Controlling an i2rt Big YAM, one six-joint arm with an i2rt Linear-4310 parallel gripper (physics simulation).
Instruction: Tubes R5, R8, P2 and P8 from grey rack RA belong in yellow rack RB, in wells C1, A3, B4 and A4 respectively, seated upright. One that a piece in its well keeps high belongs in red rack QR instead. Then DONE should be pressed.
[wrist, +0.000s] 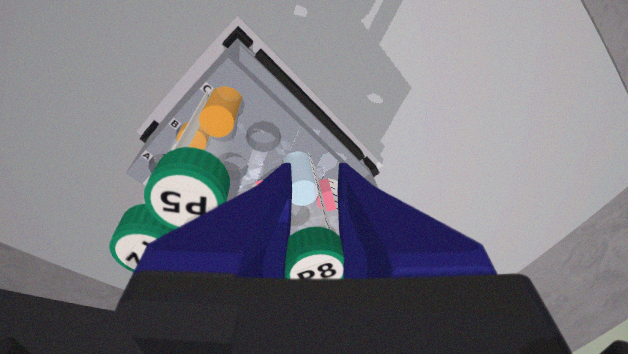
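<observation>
My gripper is closed on a green-capped tube whose cap stands between the blue fingers. Its label is cut off at the lower edge and looks most like R8. The tube has light blue contents and is roughly upright; whether its bottom is clear of the well is not plain. Grey rack RA lies below, with row letters A, B and C at its left edge. Tube P5 stands left of the fingers. Yellow rack RB, red rack QR and DONE do not show.
Another green-capped tube stands at the lower left, partly behind P5 and the left finger, its label partly hidden. An orange-filled tube bottom shows near letter C. A pink-filled tube shows between the fingers, beside the held tube.
</observation>
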